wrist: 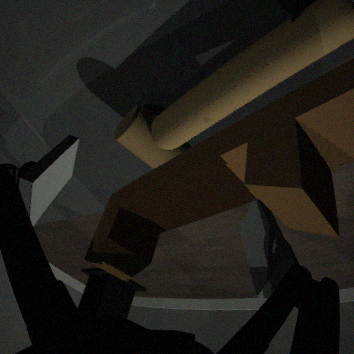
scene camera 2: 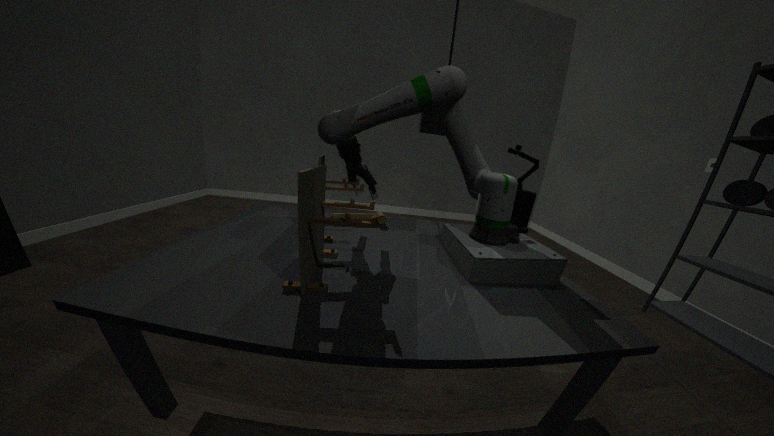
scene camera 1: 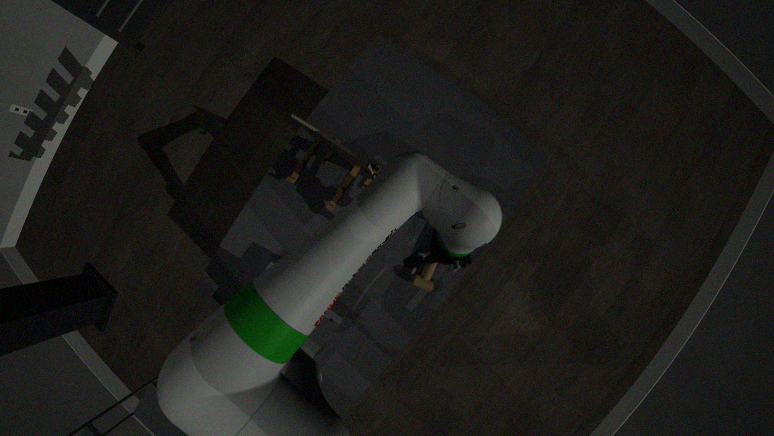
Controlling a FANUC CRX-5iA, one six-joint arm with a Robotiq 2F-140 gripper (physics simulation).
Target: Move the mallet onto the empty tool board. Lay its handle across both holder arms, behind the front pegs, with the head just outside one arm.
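Where they show: gripper, fingertip midpoint: [scene camera 2: 367, 196] [scene camera 1: 432, 268]; arm's base at its link origin: [scene camera 2: 488, 238].
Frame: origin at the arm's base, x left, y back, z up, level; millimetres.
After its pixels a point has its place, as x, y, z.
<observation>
The mallet shows its tan head [scene camera 1: 424, 282] @(-360, -399, -40) [wrist: 141, 136] @(-339, -402, -43) and part of its handle [scene camera 1: 431, 269] @(-356, -454, -45) [wrist: 255, 80] @(-337, -535, -45). In scene view 2 the mallet [scene camera 2: 354, 217] @(-319, -524, -59) lies at the arms of the near upright tool board [scene camera 2: 310, 211] @(180, -619, 107). The empty tool board shows in scene view 1 by its thin top edge [scene camera 1: 304, 123] @(204, -622, 210) and two holder arms [scene camera 1: 303, 163] @(195, -528, 110) [scene camera 1: 344, 188] @(42, -532, 100). My gripper [scene camera 1: 438, 262] @(-332, -470, 50) [scene camera 2: 363, 188] @(-332, -470, 50) [wrist: 162, 185] @(-332, -470, 50) is open and empty, above and beside the mallet. A brown holder arm [wrist: 195, 187] @(-275, -554, 121) crosses the wrist view between my spread fingers. The arm hides much of the boards in scene view 1.
The dark table [scene camera 2: 178, 281] @(246, -957, -88) carries the boards and the pale robot plinth [scene camera 2: 514, 272] @(177, 6, -45). A small holder arm [scene camera 1: 368, 181] @(27, -602, -76) shows beside the empty board's arms. A shelf rack [scene camera 2: 728, 138] stands at the right. The scene is dim, with strong shadows.
</observation>
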